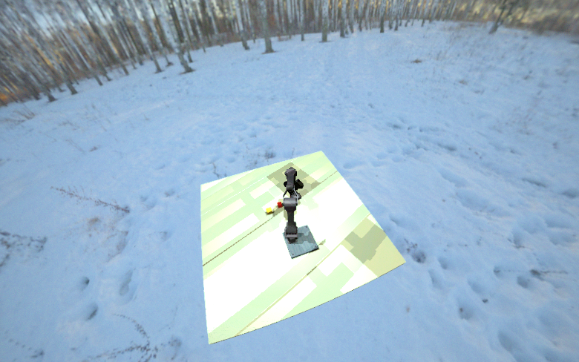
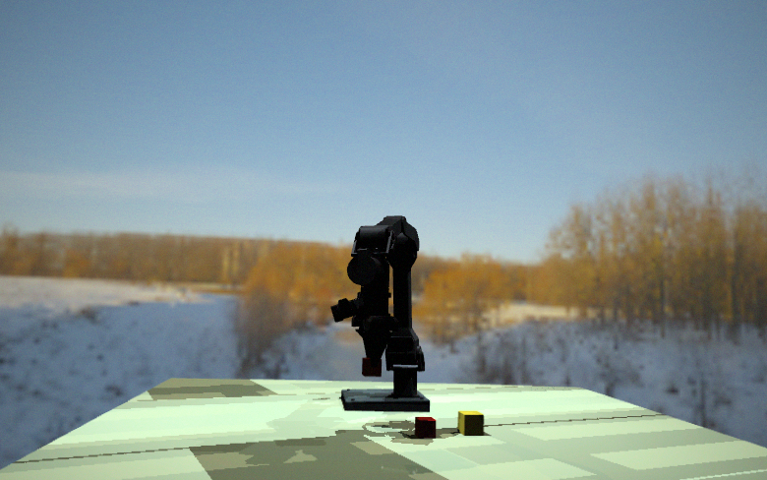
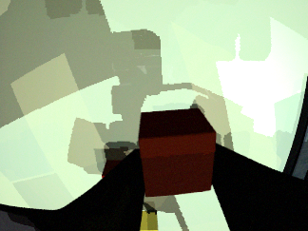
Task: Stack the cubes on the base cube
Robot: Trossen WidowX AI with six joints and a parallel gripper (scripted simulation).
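My gripper tip is now 200 mm to the right of the yellow base cube, 100 mm above it and 10 mm short of it.
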